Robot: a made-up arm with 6 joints.
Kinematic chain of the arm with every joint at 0, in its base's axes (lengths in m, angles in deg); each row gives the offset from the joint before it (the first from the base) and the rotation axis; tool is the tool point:
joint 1: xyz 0 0 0.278 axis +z
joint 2: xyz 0 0 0 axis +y
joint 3: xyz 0 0 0.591 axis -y
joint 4: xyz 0 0 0 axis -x
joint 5: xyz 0.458 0 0 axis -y
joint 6: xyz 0 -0.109 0 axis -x
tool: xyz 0 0 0
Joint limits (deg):
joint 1: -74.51..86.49
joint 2: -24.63..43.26
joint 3: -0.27..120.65
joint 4: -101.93..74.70
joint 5: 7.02..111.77
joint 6: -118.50..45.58
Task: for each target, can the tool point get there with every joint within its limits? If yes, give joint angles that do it. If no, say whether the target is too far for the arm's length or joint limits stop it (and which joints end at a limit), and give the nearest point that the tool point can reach.
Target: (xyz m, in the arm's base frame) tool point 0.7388 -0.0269 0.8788
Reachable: yes | joints 0.53 27.78 50.08 -71.97 96.09 -32.93
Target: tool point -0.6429 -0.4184 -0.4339
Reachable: no: joint limits stop it (at a limit: joint 1, joint 2, joint 3) | nearest point 0.1168 -0.6708 0.3304 | short by 1.107 m
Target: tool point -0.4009 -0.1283 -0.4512
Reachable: no: joint limits stop it (at a limit: joint 1, joint 2, joint 3) | nearest point 0.1408 -0.6530 0.3191 | short by 1.078 m
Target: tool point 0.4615 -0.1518 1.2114
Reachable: yes | joints -8.81 21.86 87.17 -43.31 101.24 -28.22
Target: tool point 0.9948 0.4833 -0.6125
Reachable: no: too far | nearest point 0.5955 0.2893 0.3139 | short by 1.027 m
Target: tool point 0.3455 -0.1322 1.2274
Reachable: yes | joints -3.84 7.23 60.58 -3.83 74.99 12.74
